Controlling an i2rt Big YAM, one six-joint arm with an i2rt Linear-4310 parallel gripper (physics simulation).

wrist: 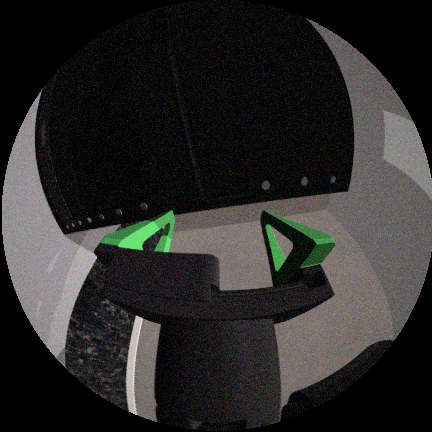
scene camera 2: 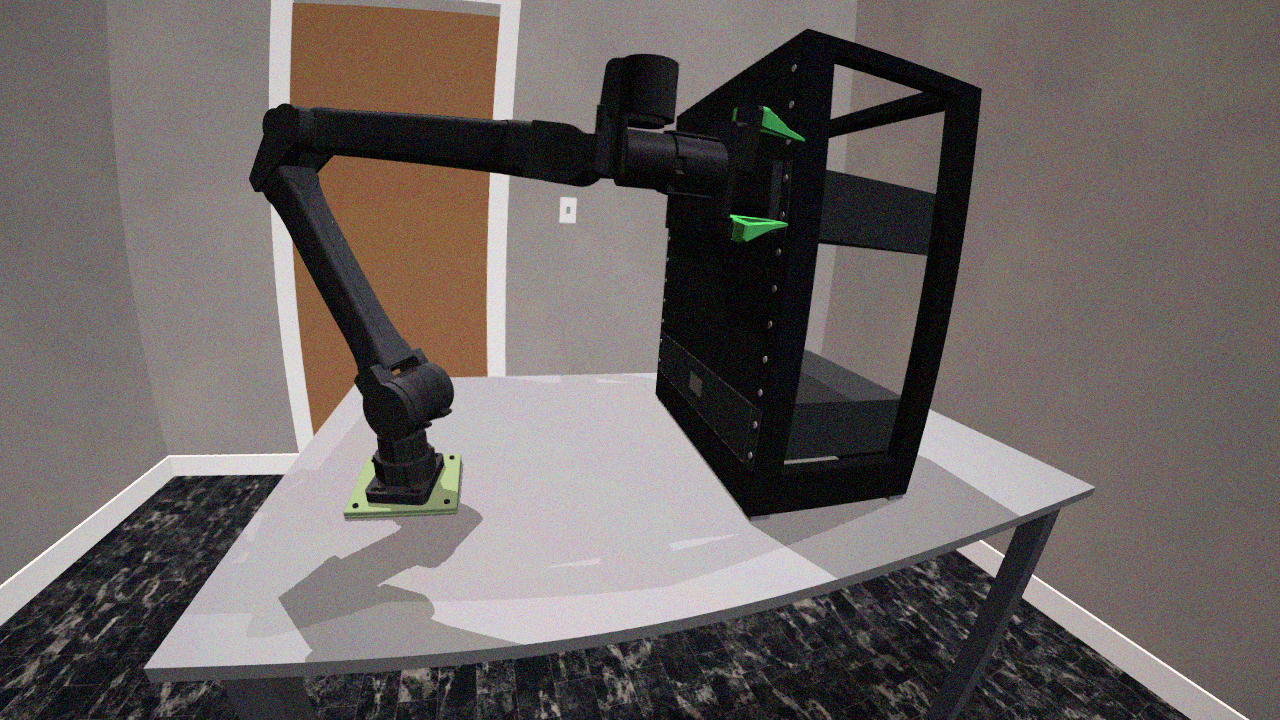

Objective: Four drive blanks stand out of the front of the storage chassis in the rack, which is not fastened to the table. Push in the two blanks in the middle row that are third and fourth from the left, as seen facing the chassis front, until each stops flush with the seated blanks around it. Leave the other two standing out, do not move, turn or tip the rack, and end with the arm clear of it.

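Seen in the pictures: gripper, fingertip midpoint: (wrist: pixel 217 214) (scene camera 2: pixel 793 182); arm's base, origin of the base link: (scene camera 2: pixel 407 480).
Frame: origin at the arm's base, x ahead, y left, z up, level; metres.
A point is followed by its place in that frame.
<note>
The black rack (scene camera 2: pixel 957 179) {x 0.739, y -0.068, z 0.480 m} (wrist: pixel 285 189) {x 0.475, y -0.077, z 0.505 m} stands upright on the table. The storage chassis (scene camera 2: pixel 877 210) {x 0.625, y -0.046, z 0.420 m} shows its side through the rack's open side in the scene view. Its front is partly hidden behind my gripper and very dark. In the wrist view a faint lighter line runs down the dark front; I cannot tell the single drive blanks apart or how far any stands out. My gripper (scene camera 2: pixel 794 181) {x 0.473, y -0.094, z 0.430 m} (wrist: pixel 217 214) {x 0.473, y -0.094, z 0.430 m} is open and empty, its green fingers one above the other at the chassis's height, close to the rack front. Whether they touch anything, I cannot tell.
A panel with a small grey display (scene camera 2: pixel 695 385) {x 0.456, y 0.162, z 0.102 m} sits low in the rack front, and a dark box (scene camera 2: pixel 845 425) {x 0.636, y -0.040, z 0.110 m} lies inside at the bottom. The arm's green base plate (scene camera 2: pixel 358 505) {x -0.048, y -0.070, z 0.000 m} is on the table (scene camera 2: pixel 537 501) {x 0.192, y -0.024, z -0.013 m}, left of the rack. Walls and a brown door stand behind.
</note>
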